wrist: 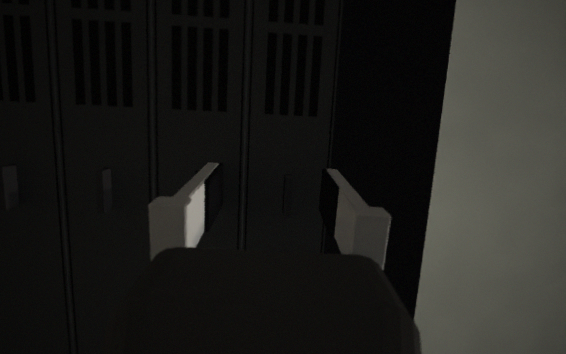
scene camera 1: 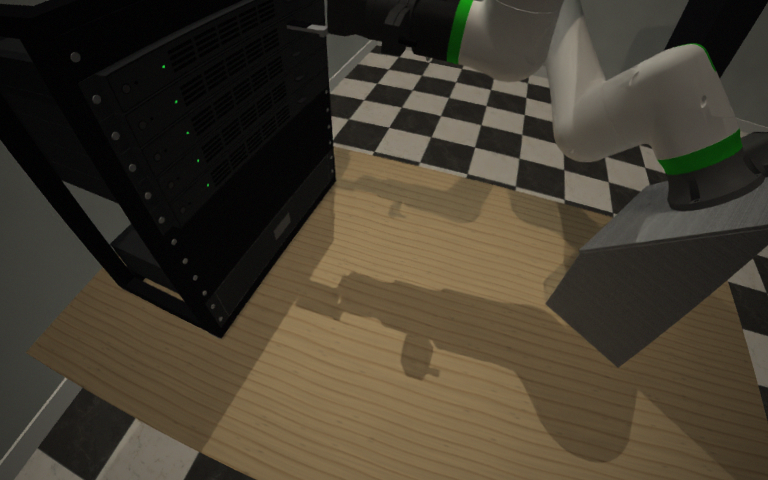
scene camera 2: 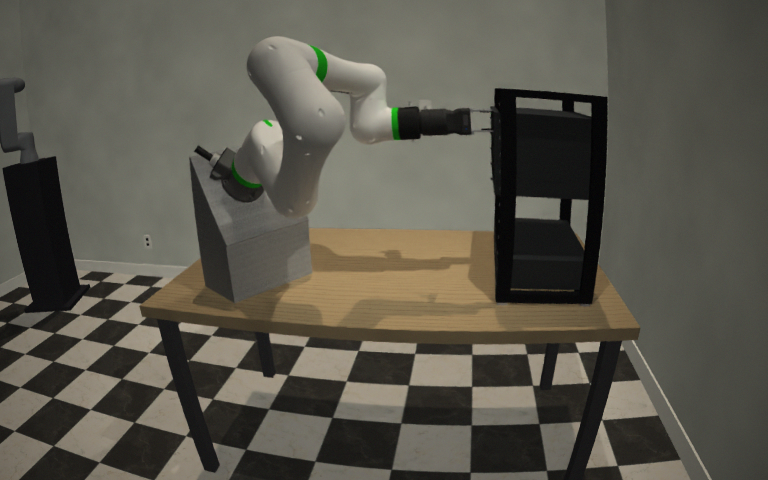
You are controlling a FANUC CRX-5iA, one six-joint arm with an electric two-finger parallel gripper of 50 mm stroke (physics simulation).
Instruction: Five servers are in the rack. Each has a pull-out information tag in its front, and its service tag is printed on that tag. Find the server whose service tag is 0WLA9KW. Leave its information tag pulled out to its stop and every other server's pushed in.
I see my gripper [scene camera 2: 492, 120] and a black rack [scene camera 1: 217, 144].
The black rack is seen too in the wrist view [wrist: 155, 98] and in scene camera 2 [scene camera 2: 542, 153].
